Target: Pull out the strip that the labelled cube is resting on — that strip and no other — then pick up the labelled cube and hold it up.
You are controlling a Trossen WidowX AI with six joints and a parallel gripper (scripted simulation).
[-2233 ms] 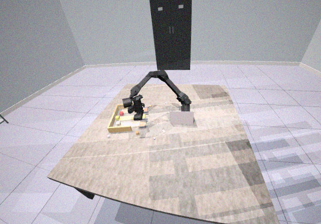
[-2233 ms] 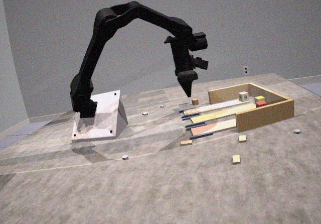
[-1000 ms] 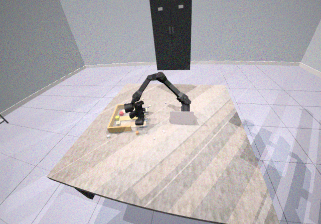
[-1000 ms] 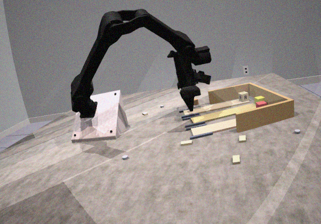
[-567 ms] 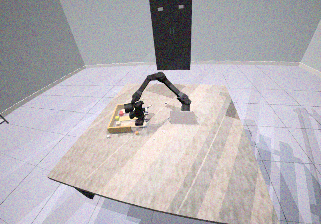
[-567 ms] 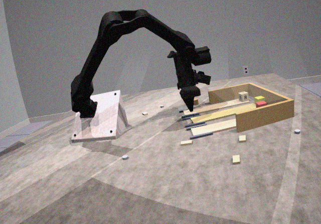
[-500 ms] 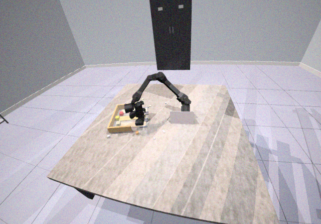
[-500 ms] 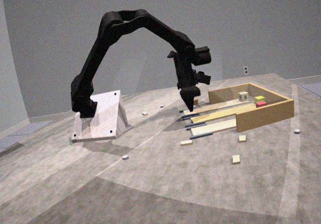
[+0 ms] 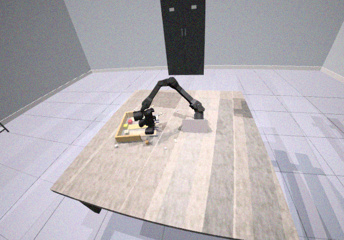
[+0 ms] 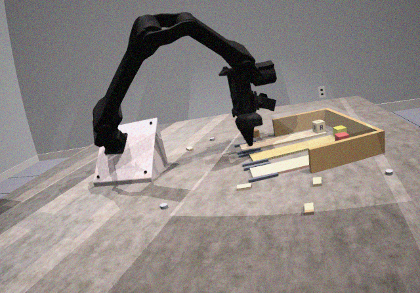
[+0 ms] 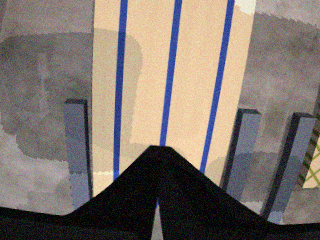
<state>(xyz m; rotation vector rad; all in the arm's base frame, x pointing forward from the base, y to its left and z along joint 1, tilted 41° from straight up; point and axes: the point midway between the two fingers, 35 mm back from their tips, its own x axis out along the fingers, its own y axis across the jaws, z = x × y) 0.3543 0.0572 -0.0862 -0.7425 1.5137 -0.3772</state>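
The labelled cube is 200 mm ahead of my gripper tip, 40 mm to the left of it and 10 mm above it. The rest, counted from my gripper tip: small orange cube (110 mm to the left, 10 mm ahead).
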